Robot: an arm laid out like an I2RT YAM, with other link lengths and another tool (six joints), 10 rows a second.
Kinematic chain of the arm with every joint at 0, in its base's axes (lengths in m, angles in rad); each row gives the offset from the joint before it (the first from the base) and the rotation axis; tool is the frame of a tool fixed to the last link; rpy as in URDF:
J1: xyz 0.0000 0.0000 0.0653 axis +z
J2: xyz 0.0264 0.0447 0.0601 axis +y
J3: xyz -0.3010 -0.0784 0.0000 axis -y
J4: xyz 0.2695 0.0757 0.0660 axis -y
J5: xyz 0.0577 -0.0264 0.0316 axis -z
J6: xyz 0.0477 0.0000 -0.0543 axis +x
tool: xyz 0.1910 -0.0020 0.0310 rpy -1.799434 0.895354 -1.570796
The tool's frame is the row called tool.
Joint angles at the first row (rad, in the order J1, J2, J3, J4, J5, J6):
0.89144 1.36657 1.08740 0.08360 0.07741 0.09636
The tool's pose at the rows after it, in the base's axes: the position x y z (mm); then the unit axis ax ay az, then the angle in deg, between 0 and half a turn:
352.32 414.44 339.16 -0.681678 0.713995 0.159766 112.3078
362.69 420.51 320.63 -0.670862 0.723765 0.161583 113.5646
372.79 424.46 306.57 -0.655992 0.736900 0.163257 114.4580
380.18 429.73 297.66 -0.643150 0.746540 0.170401 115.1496
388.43 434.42 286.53 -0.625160 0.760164 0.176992 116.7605
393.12 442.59 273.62 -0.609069 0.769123 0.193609 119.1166
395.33 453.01 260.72 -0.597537 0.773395 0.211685 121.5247
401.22 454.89 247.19 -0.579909 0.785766 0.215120 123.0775
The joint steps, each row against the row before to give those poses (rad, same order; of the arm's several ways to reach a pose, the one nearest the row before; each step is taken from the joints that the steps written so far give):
-0.00402 0.04438 -0.00151 0.01031 0.01383 0.01382
-0.00384 0.04890 0.00015 0.02442 0.00604 0.02122
-0.00155 0.04304 0.00796 0.01564 0.01509 0.02823
-0.00020 0.03701 0.01721 0.00598 0.00571 0.02981
0.00019 0.04131 0.03299 -0.02295 0.00974 0.04030
0.00002 0.04299 0.03927 -0.03550 -0.01252 0.04748
0.00154 0.04320 0.03882 -0.03218 -0.02190 0.04103
-0.00019 0.03343 0.01886 -0.01555 0.00920 0.03761

